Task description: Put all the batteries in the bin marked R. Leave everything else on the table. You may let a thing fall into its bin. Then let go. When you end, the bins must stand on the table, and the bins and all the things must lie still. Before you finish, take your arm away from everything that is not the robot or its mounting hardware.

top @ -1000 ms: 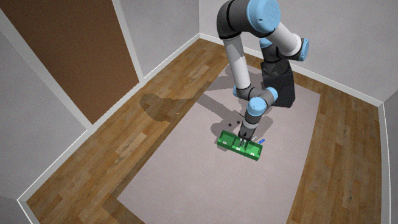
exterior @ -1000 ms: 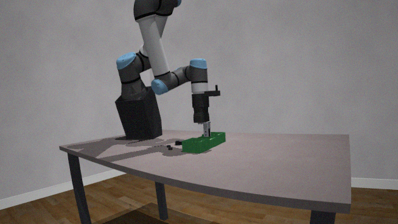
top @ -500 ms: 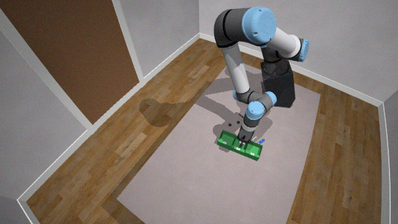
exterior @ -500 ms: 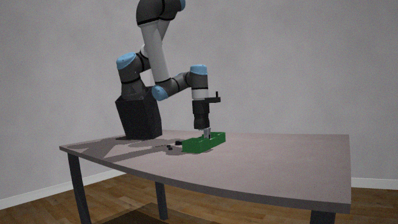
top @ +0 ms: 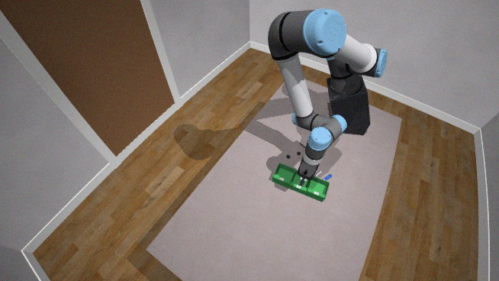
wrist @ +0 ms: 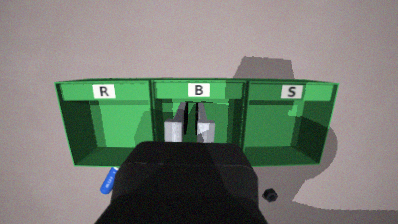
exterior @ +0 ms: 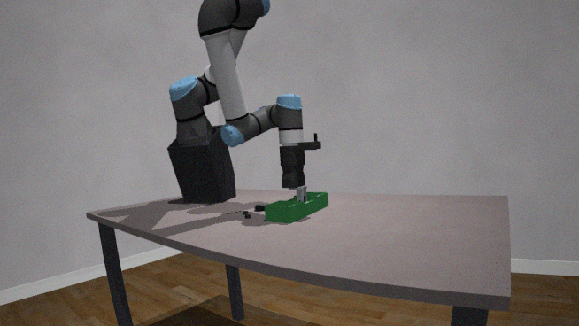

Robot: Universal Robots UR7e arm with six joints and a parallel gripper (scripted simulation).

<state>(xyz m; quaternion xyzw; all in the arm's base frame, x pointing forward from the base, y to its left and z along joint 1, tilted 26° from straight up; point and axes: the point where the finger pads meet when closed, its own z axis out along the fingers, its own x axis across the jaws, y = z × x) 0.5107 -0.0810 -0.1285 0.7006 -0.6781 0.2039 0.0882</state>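
My hand is 1 cm to the left of the green bin row, 1 cm past it and 1 cm above it. From my hand the other things lie so: small white clip: 9 cm behind, 3 cm below, 1 cm to the right; white bolt: 10 cm behind, 6 cm to the left, 3 cm below; blue battery: 10 cm to the left, 10 cm behind, 3 cm below.
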